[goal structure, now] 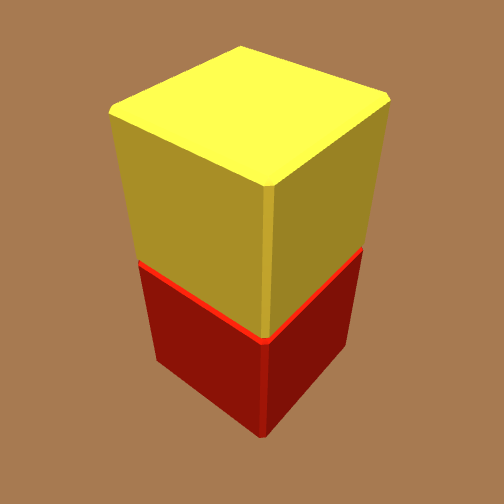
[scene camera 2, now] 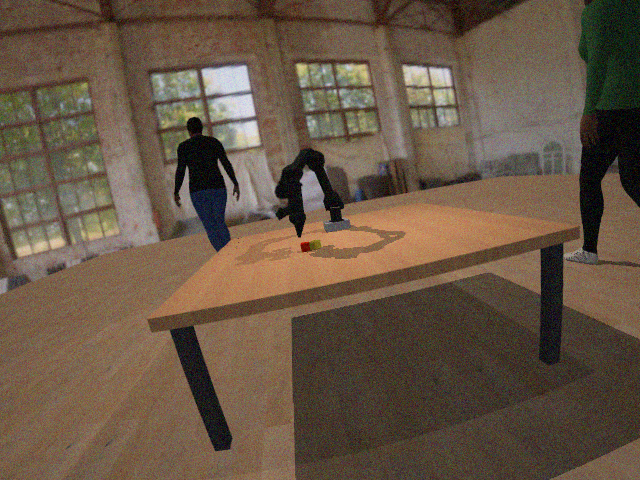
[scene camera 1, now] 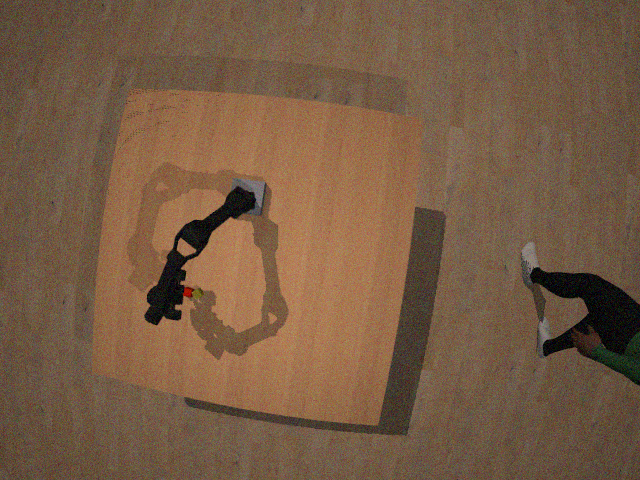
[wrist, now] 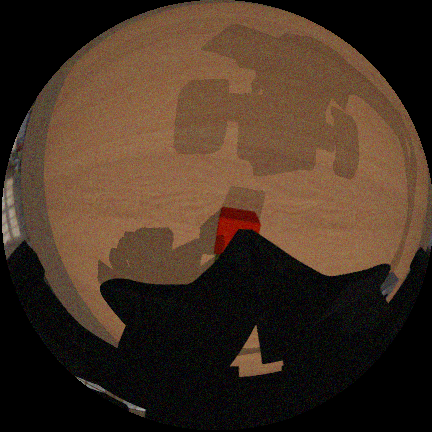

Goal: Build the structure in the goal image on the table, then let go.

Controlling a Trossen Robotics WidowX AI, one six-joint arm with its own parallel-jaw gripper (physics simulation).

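Places are measured from the arm's base along level axes (x right, y ahead, z up), in centimetres.
Where they show: gripper, fingertip midpoint: [scene camera 2: 299, 237] [scene camera 1: 181, 292] [wrist: 243, 235]; arm's base, link origin: [scene camera 2: 336, 220] [scene camera 1: 246, 201].
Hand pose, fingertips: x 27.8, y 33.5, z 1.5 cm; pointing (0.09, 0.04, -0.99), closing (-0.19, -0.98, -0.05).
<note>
Things, the pixels of their centre, and the offset from my fingertips. Level surfaces: height alone.
- red cube, body centre: [wrist: 235, 231] [scene camera 2: 305, 246] [scene camera 1: 188, 292] dx -1.5, dy +0.6, dz -4.2 cm
- yellow-green cube, body centre: [scene camera 2: 315, 244] [scene camera 1: 197, 293] dx -5.5, dy +1.1, dz -4.2 cm
- wooden table, surface height: dz -5.8 cm
A red cube [scene camera 1: 188, 291] [scene camera 2: 305, 246] [wrist: 235, 223] and a yellow-green cube [scene camera 1: 197, 292] [scene camera 2: 315, 244] sit side by side, touching, on the wooden table [scene camera 1: 318, 190] [scene camera 2: 413, 248] [wrist: 120, 141]. My gripper [scene camera 1: 177, 291] [scene camera 2: 299, 232] [wrist: 243, 233] is shut and empty. It hangs a little above the table, just beside the red cube on the side away from the yellow-green one. In the wrist view the closed fingers cover the near part of the red cube and hide the yellow-green cube.
The arm's grey base plate [scene camera 1: 257, 190] [scene camera 2: 337, 225] stands behind the cubes. A person [scene camera 2: 201, 181] walks on the floor beyond the table; their shoes [scene camera 1: 530, 267] show at the right of the top view.
</note>
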